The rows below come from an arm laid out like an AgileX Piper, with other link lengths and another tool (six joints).
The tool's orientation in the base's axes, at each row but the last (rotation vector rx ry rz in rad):
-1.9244, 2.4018, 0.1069
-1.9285, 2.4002, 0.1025
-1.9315, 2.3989, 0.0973
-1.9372, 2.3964, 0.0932
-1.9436, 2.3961, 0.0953
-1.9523, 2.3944, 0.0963
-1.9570, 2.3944, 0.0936
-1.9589, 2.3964, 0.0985
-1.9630, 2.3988, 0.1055
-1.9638, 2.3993, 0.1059
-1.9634, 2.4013, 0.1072
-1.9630, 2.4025, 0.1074
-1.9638, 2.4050, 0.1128
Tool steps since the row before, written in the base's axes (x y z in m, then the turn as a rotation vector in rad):
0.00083, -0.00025, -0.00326, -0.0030, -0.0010, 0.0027
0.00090, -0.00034, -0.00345, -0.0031, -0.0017, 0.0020
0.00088, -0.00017, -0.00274, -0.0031, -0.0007, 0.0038
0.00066, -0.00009, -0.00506, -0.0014, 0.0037, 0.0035
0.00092, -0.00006, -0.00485, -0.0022, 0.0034, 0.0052
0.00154, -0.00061, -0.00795, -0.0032, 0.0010, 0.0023
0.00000, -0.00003, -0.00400, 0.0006, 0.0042, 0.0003
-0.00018, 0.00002, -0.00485, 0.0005, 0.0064, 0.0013
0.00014, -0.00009, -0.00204, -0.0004, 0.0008, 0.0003
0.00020, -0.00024, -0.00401, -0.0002, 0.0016, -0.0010
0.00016, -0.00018, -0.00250, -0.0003, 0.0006, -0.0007
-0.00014, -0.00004, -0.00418, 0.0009, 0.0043, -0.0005
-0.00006, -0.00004, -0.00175, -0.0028, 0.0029, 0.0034
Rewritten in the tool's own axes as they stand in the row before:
0.00036, -0.00091, 0.00323, 0.0014, 0.0028, -0.0028
0.00044, -0.00100, 0.00341, 0.0021, 0.0027, -0.0022
0.00021, -0.00093, 0.00272, 0.0010, 0.0029, -0.0039
0.00037, -0.00072, 0.00504, -0.0036, 0.0022, -0.0032
0.00026, -0.00098, 0.00483, -0.0033, 0.0029, -0.0049
0.00091, -0.00176, 0.00788, -0.0005, 0.0034, -0.0022
0.00033, -0.00007, 0.00399, -0.0042, 0.0003, 0.0000
0.00038, 0.00008, 0.00484, -0.0065, 0.0008, -0.0008
0.00021, -0.00021, 0.00202, -0.0007, 0.0006, -0.0002
0.00049, -0.00036, 0.00398, -0.0015, 0.0005, 0.0011
0.00033, -0.00027, 0.00248, -0.0005, 0.0004, 0.0007
0.00037, 0.00000, 0.00417, -0.0043, 0.0000, 0.0008
0.00018, -0.00001, 0.00174, -0.0025, 0.0034, -0.0031

